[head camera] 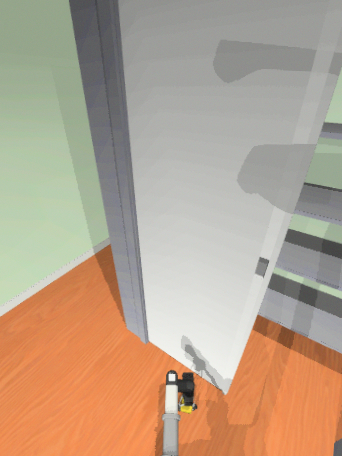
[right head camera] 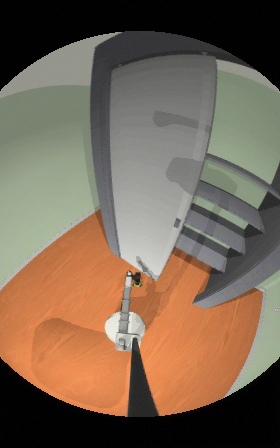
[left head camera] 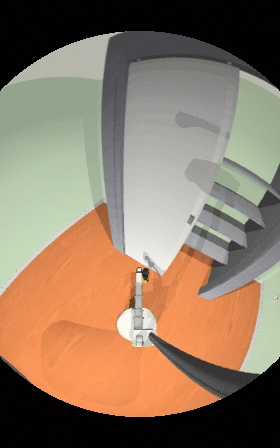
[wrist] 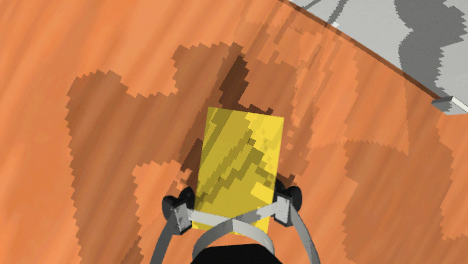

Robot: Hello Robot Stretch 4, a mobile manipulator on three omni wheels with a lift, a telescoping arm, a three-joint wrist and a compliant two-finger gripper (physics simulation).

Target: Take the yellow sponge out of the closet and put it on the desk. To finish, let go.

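Frame: origin at the robot's base, x ahead, y left, z up, level; metres.
Where they show: gripper, fingertip midpoint: (head camera: pixel 186 408) (right head camera: pixel 136 285) (left head camera: pixel 143 280) (wrist: pixel 232 197).
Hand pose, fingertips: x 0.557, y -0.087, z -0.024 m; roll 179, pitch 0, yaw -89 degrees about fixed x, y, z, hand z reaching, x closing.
After its pixels a point has its place.
The yellow sponge (wrist: pixel 240 160) @(x 0.598, y -0.096, z 0.018 m) (head camera: pixel 187 409) @(x 0.540, y -0.091, z 0.018 m) (left head camera: pixel 144 281) @(x 0.536, y -0.099, z 0.016 m) (right head camera: pixel 137 285) @(x 0.545, y -0.099, z 0.016 m) shows as a flat rectangle over the orange floor. Whether it touches the floor is hard to tell. My gripper (wrist: pixel 232 197) @(x 0.557, y -0.087, z -0.024 m) (head camera: pixel 188 405) @(x 0.557, y -0.087, z -0.024 m) is shut on the sponge near its end at the bottom of the wrist view, with one black fingertip against each long side. The closet shows its tall grey door (head camera: pixel 200 175) @(x 0.794, y -0.086, z 1.289 m) (left head camera: pixel 165 175) @(x 0.783, y -0.103, z 1.243 m) (right head camera: pixel 155 150) @(x 0.767, y -0.128, z 1.415 m) in front of the arm and grey shelves (head camera: pixel 317 202) @(x 0.970, y -0.643, z 1.116 m) (left head camera: pixel 240 205) @(x 0.783, y -0.867, z 1.115 m) (right head camera: pixel 235 207) @(x 0.792, y -0.854, z 1.116 m) to the right. The desk does not show in these views.
The door's lower corner (head camera: pixel 226 390) @(x 0.638, y -0.330, z 0.022 m) (wrist: pixel 450 105) @(x 0.638, y -0.316, z -0.007 m) is close, ahead and to the right of the gripper. The closet's dark side panel (head camera: pixel 112 190) @(x 1.014, y 0.289, z 1.140 m) stands left of the door. A green wall (head camera: pixel 40 150) @(x 1.758, y 1.044, z 1.157 m) is at the left. My white round base (left head camera: pixel 125 320) @(x 0.038, y 0.113, z 0.187 m) is behind the arm.
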